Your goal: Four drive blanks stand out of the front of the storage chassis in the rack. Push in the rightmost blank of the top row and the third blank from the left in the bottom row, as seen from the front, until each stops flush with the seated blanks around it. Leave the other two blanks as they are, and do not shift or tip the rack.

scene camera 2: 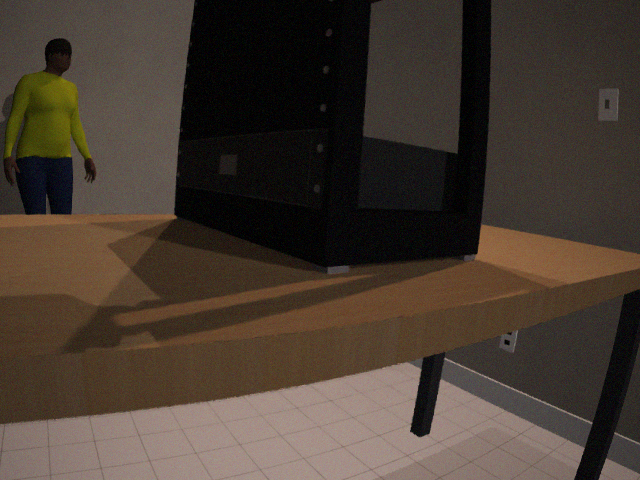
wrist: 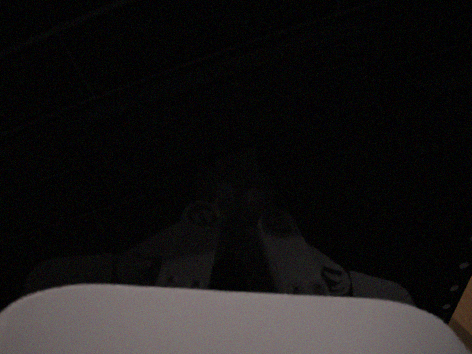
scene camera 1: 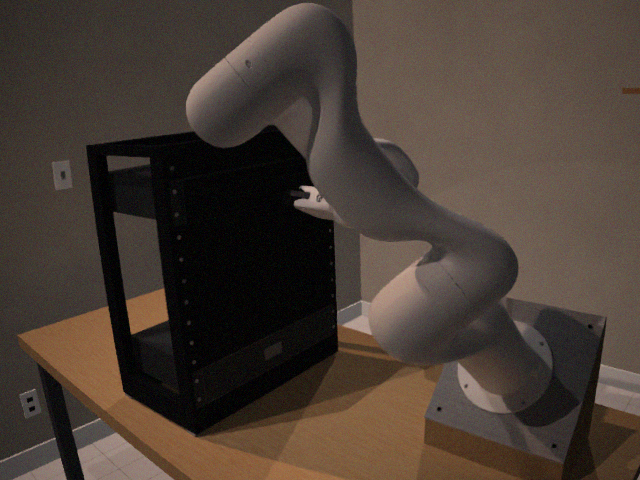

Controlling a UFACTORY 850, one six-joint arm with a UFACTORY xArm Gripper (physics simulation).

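The black rack [scene camera 1: 173,289] [scene camera 2: 345,155] stands upright on the table. The storage chassis [scene camera 1: 133,193] shows its dark side high in the rack in scene camera 1. Its front is almost black, and the individual blanks and how far they stand out cannot be made out. My gripper [scene camera 1: 294,193] [wrist: 230,168] is shut and empty. It points at the upper right part of the rack's front in scene camera 1. In the wrist view the fingertips fade into the dark front, so contact cannot be told. The gripper does not show in scene camera 2.
A lower unit [scene camera 1: 229,367] [scene camera 2: 273,167] with a pale label sits at the rack's bottom. The arm's grey base plate [scene camera 1: 444,387] is on the table [scene camera 1: 320,444] [scene camera 2: 258,341] in front of the rack. A person in yellow [scene camera 2: 49,113] stands beyond the table.
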